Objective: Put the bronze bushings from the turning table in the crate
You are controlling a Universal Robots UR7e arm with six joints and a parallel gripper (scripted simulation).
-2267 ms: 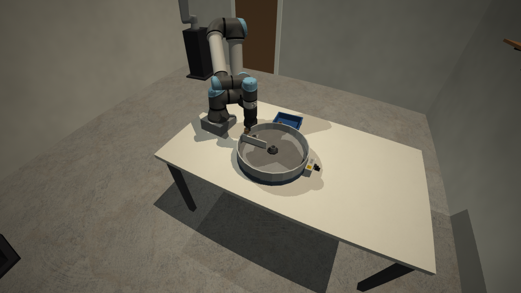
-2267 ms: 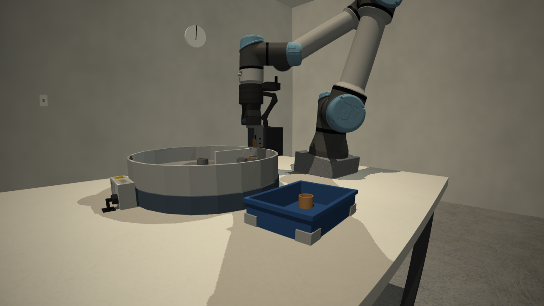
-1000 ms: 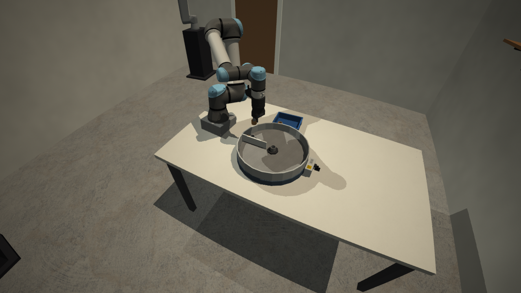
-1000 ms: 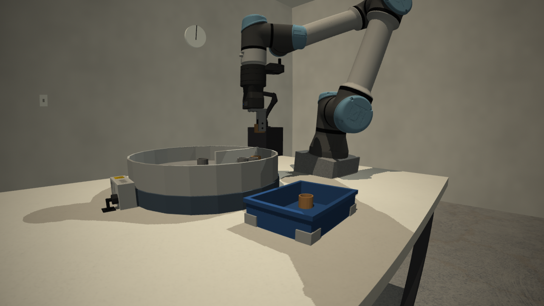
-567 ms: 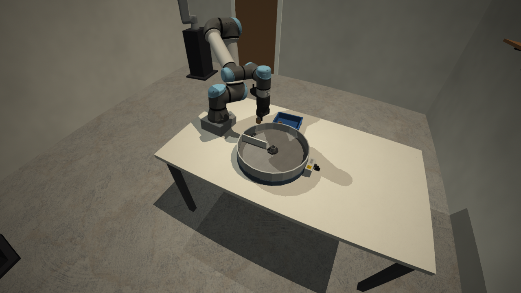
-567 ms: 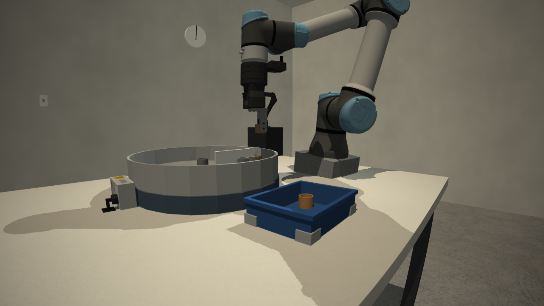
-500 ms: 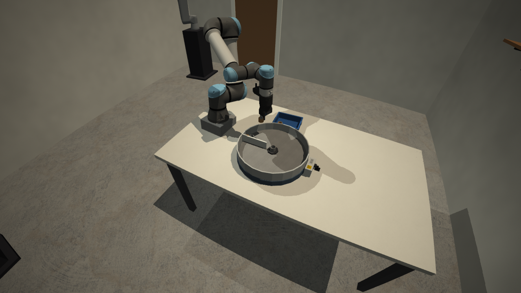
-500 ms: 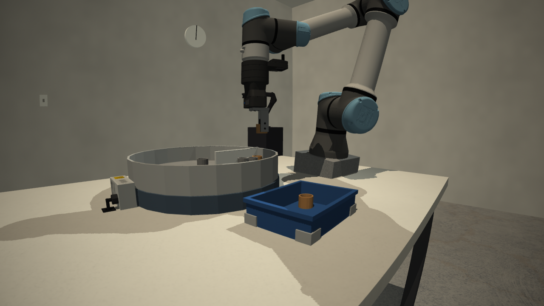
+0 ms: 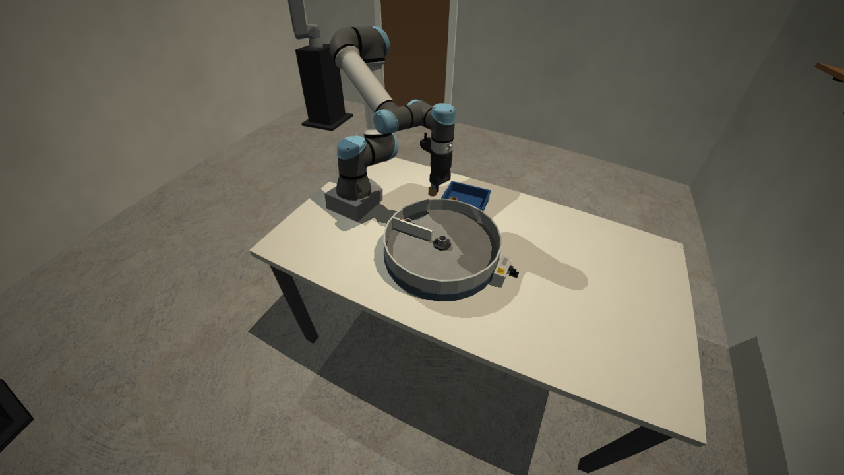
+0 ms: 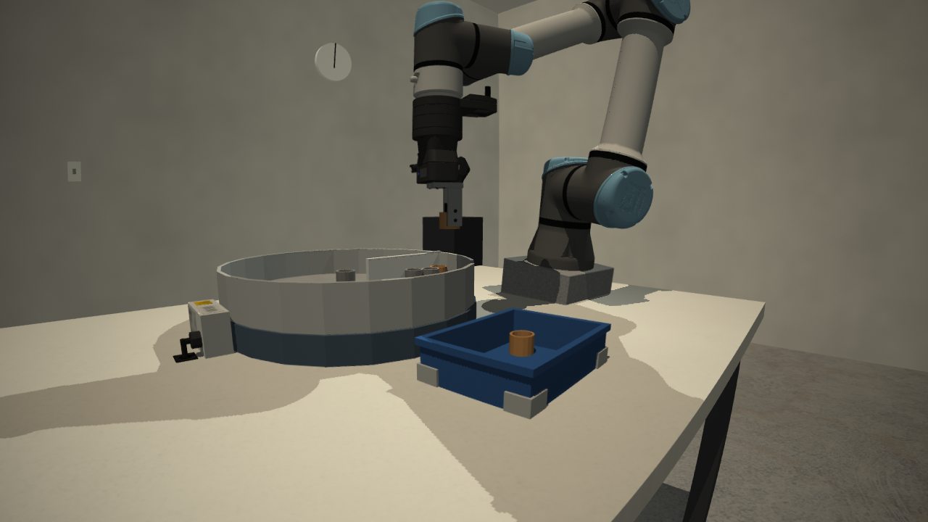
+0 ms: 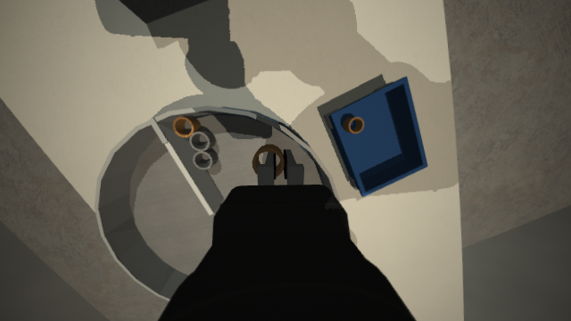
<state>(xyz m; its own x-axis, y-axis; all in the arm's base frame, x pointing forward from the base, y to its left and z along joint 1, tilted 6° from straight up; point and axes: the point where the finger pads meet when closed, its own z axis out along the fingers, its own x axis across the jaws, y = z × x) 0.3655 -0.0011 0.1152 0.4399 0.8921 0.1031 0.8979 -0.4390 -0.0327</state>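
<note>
The blue crate lies 90 mm ahead of my hand, 180 mm to the left of it and 150 mm below it. The rest, counted from my hand: turning table 110 mm ahead, 150 mm to the right, 130 mm below.
</note>
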